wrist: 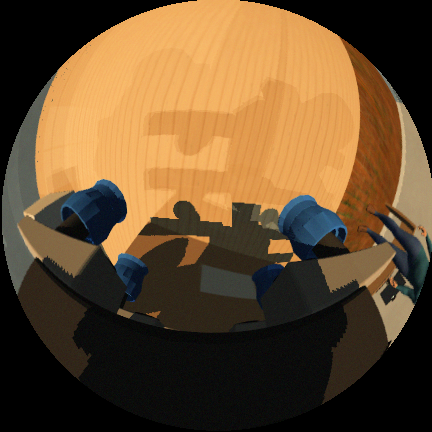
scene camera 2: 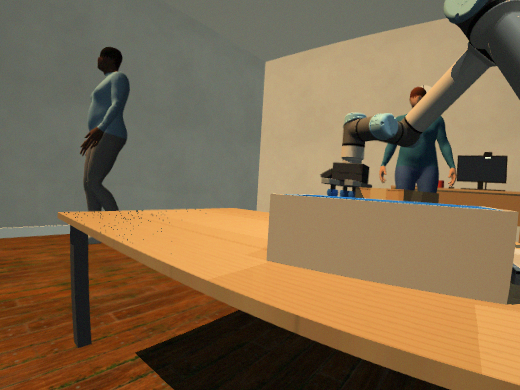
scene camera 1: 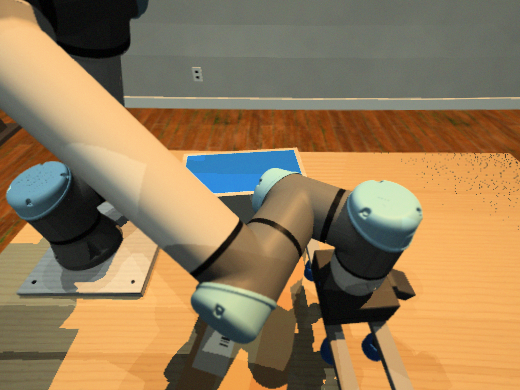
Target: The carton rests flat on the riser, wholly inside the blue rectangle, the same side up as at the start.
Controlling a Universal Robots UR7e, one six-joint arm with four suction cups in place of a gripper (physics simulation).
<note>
The suction head (wrist: 304, 222) holds nothing. The cup is 17 cm from the middle of a carton (scene camera 1: 270, 353), level with it. On the table rests a riser (scene camera 2: 457, 250).
The riser is seen too in scene camera 1 (scene camera 1: 232, 176). The carton shows as well in the wrist view (wrist: 191, 285) and in scene camera 2 (scene camera 2: 369, 193).
</note>
